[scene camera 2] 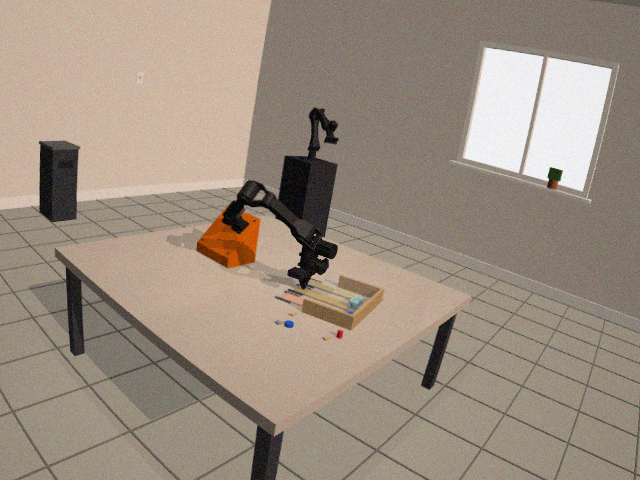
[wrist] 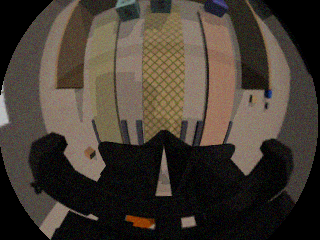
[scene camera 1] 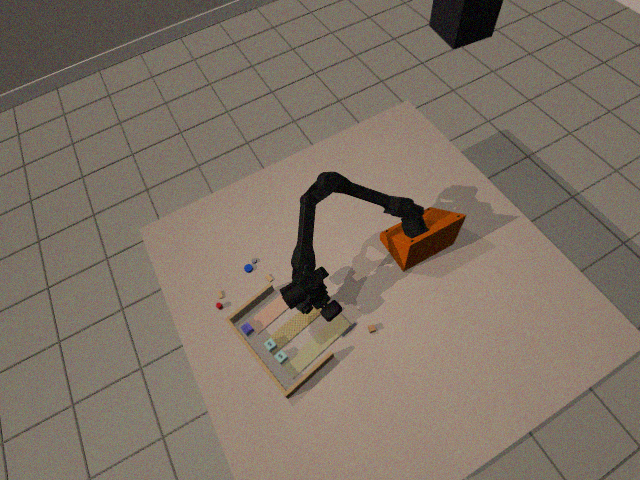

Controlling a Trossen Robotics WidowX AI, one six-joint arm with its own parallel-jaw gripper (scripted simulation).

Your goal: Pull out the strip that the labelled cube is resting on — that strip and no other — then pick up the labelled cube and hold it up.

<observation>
My gripper is shut, holding nothing. I also see a wooden tray.
My gripper is seen too in the wrist view and in scene camera 1.
</observation>
